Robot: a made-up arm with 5 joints.
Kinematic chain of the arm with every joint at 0, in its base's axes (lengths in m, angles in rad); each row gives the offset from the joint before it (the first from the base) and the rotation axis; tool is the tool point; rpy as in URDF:
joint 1: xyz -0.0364 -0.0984 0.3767 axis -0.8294 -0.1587 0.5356
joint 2: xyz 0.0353 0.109 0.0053 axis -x
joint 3: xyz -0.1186 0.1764 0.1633 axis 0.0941 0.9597 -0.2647
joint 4: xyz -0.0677 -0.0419 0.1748 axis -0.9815 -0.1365 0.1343
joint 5: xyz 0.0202 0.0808 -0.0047 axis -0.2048 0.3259 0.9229
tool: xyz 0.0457 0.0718 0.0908 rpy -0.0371 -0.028 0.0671
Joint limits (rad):
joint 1: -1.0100..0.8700
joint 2: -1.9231..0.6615
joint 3: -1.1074..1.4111
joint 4: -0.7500..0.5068
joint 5: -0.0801..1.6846
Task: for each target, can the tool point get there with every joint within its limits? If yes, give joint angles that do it. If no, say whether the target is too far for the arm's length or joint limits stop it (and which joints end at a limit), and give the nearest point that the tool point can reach.
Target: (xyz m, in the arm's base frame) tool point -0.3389 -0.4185 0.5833
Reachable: yes | joints -0.7362 -1.4501 -0.3446 -0.1579 0.7759
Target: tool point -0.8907 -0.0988 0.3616
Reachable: no: too far | nearest point -0.5885 0.0501 0.3488 | short by 0.337 m
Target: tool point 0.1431 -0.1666 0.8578
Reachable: yes | joints -0.5208 -0.3554 0.7801 -0.4341 0.7452
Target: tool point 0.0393 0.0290 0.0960
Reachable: no: joint limits stop it (at a limit: joint 1, joint 2, joint 3, joint 5) | nearest point -0.0747 0.2499 0.0974 | short by 0.249 m
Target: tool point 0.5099 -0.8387 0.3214
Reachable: no: too far | nearest point 0.1191 -0.4443 0.4085 | short by 0.562 m
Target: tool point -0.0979 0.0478 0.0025
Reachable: no: joint limits stop it (at a limit: joint 1, joint 2, joint 3, joint 4) | nearest point -0.0965 0.2508 0.0806 | short by 0.217 m
